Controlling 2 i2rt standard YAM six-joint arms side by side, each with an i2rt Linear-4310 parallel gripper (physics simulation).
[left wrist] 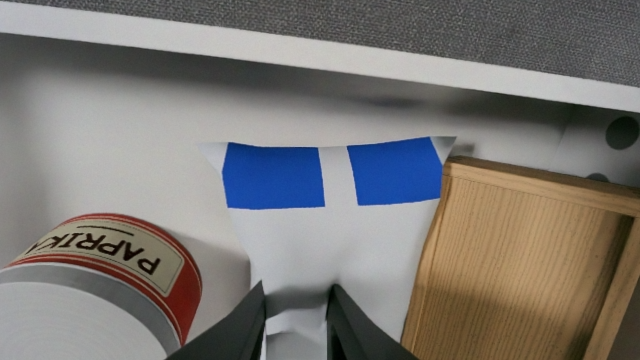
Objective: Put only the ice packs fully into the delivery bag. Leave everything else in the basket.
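Note:
A white ice pack (335, 240) with two blue blocks along its top edge lies in the basket (120, 110), in the middle of the left wrist view. My left gripper (299, 294) is at the lower middle, shut on the ice pack; the pack's white surface is pinched and creased between the fingertips, and it spreads out past the right finger. The lower end of the pack is hidden. My right gripper and the delivery bag do not show in this view.
A red paprika tin (183, 300) with a grey rim stands at the lower left. A wooden box (520, 255) lies right beside the pack. The basket's white rim (320, 52) crosses the top, with grey fabric (450, 25) beyond it. A wall with dark round holes shows at the right.

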